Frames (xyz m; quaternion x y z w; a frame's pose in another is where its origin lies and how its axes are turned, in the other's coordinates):
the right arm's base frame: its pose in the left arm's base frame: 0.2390 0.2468 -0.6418 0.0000 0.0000 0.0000 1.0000
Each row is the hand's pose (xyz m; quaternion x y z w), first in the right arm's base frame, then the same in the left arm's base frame.
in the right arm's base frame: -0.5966 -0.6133 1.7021 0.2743 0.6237 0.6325 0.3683
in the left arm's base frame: -0.3576 -0.3665 1.0603 0.2743 0.6237 0.6325 0.3683
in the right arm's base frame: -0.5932 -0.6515 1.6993 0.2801 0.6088 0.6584 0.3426
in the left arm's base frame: -0.3542 -0.4047 1.0575 0.2801 0.6088 0.6584 0.3426
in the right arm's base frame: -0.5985 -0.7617 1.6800 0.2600 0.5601 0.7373 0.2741
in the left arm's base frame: -0.3595 -0.5149 1.0382 0.2600 0.5601 0.7373 0.2741
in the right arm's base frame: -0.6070 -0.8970 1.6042 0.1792 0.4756 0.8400 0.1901
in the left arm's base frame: -0.3680 -0.6502 0.9624 0.1792 0.4756 0.8400 0.1901
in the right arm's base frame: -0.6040 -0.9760 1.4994 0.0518 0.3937 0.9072 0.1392
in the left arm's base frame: -0.3650 -0.7292 0.8576 0.0518 0.3937 0.9072 0.1392
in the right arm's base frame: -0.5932 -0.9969 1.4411 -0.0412 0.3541 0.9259 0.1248
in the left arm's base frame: -0.3542 -0.7501 0.7993 -0.0412 0.3541 0.9259 0.1248
